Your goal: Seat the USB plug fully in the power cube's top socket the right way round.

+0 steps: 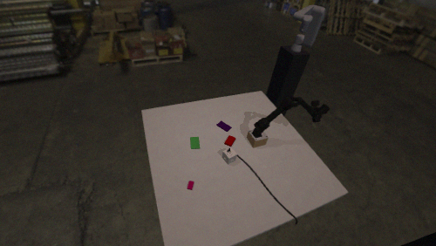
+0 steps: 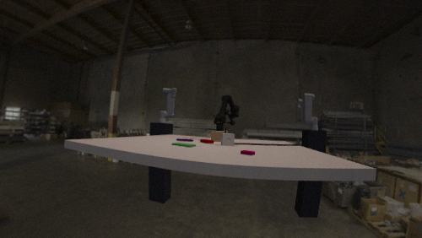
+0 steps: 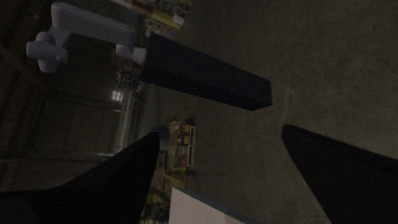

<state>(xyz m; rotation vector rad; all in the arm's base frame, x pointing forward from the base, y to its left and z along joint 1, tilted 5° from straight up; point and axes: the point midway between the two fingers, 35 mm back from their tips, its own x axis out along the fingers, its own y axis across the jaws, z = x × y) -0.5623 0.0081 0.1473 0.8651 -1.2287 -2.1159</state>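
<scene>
Now: gripper tip 870 mm short of the USB plug, 120 mm above it and 110 mm to the right of it. From my gripper tip the other things lie so: red block (790 mm ahead, 200 mm below, 30 mm to the right); then socket (870 mm ahead, 140 mm below, 100 mm to the left); then purple block (770 mm ahead, 210 mm to the right, 210 mm below).
</scene>
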